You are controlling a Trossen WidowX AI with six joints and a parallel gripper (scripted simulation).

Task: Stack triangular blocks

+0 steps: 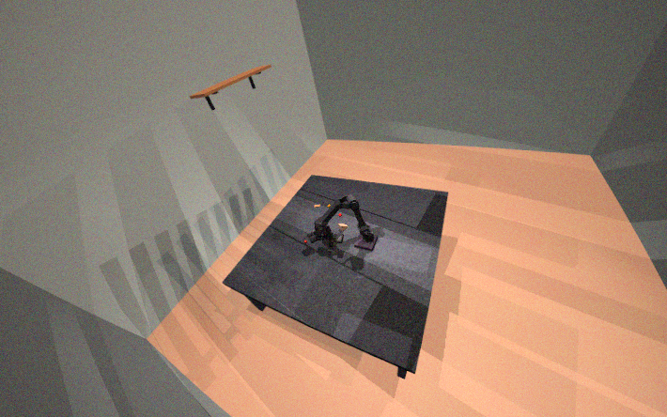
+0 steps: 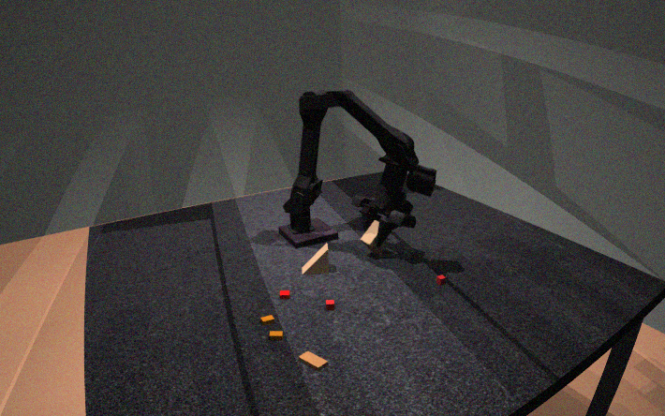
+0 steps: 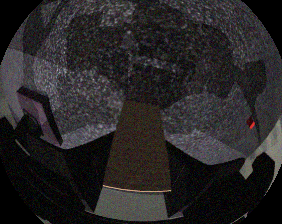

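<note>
Right now the triangular block is 1 cm above my gripper tip. The rest, counted from my gripper tip: flat tan piece: 35 cm ahead, 28 cm to the right, 3 cm below.
</note>
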